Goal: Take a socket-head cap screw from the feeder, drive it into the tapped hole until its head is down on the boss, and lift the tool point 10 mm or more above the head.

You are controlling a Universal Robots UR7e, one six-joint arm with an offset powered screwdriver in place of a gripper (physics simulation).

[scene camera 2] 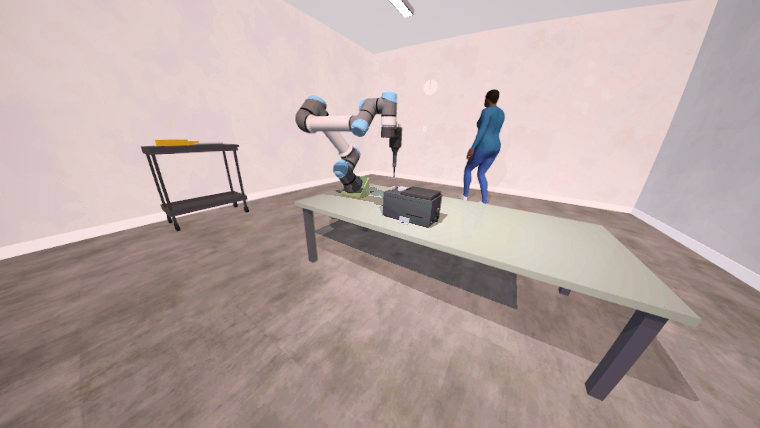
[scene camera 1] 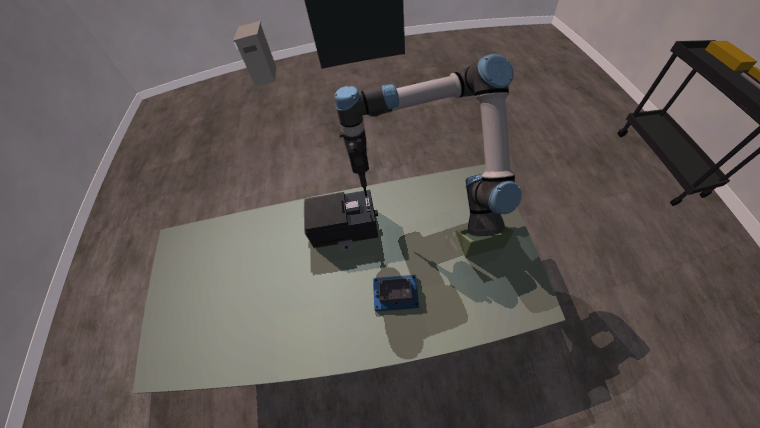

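Note:
The screwdriver gripper (scene camera 1: 365, 191) (scene camera 2: 394, 174) points down, its tip a little above the outlet end of the screw feeder. The feeder (scene camera 1: 325, 214) (scene camera 2: 406, 207) is a dark box with a light piece on top. Whether a screw sits at the tip is too small to tell. A grey part (scene camera 1: 396, 290) lies on a blue plate (scene camera 1: 379, 305) on the table, in front of the feeder in scene camera 1 and well apart from the tool. Its tapped hole and boss cannot be made out. The part does not show in scene camera 2.
The arm stands on a green base block (scene camera 1: 481, 243) (scene camera 2: 364, 188) on the pale green table (scene camera 1: 228, 319) (scene camera 2: 531, 239). A dark cart (scene camera 1: 675, 147) (scene camera 2: 191, 149) with yellow items stands apart from the table. A person (scene camera 2: 490, 130) stands beyond the table.

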